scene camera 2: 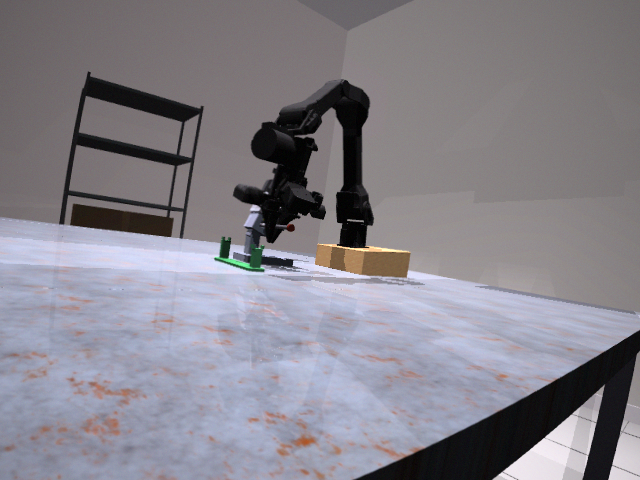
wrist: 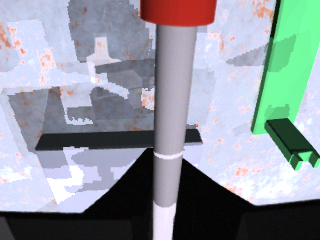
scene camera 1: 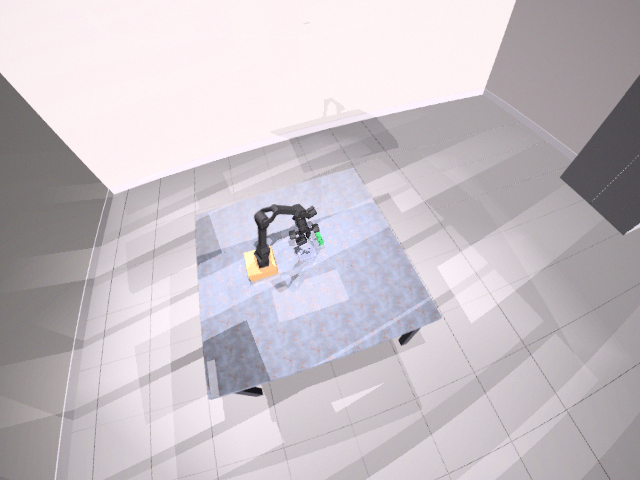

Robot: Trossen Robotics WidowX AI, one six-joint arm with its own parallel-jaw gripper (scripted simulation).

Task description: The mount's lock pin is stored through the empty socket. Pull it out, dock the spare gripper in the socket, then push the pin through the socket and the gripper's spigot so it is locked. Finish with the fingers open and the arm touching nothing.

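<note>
I'm carrying a lock pin in my gripper, and you can see the gripper in the wrist view too.
</note>
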